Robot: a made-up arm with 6 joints.
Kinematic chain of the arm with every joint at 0, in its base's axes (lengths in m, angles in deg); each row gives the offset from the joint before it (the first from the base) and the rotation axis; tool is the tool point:
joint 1: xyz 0 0 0.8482 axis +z
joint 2: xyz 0.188 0 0 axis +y
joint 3: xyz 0 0 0.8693 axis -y
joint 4: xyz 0 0 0.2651 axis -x
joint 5: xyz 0.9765 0 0 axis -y
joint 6: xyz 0.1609 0 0 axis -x
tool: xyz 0 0 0
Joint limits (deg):
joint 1: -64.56..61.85
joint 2: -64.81..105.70
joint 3: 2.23..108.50
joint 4: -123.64..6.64
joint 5: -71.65..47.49
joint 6: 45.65..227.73
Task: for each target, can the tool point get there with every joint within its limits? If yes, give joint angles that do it. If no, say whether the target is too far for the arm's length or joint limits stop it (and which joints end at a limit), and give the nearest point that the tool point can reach.
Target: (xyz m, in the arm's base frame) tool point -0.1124 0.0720 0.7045
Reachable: no: joint limits stop it (at a limit: joint 1, joint 2, joint 3, joint 5) | nearest point 0.4086 0.7972 -0.4123 | short by 1.430 m
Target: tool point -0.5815 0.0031 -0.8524
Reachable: no: joint limits stop it (at a limit: joint 1, joint 2, joint 3, joint 4) | nearest point 0.3736 -0.8223 -0.4484 | short by 1.325 m
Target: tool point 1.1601 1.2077 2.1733
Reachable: yes | joints 45.66 42.21 69.82 -10.22 -30.25 189.85
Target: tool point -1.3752 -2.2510 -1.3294
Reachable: no: too far | nearest point 0.4347 -1.1885 -0.4821 | short by 2.263 m
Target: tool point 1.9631 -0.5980 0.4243
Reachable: yes | joints -17.29 79.93 38.12 -29.26 -9.10 197.72
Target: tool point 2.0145 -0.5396 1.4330
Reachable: yes | joints -17.91 64.47 61.38 -92.48 -41.29 200.10
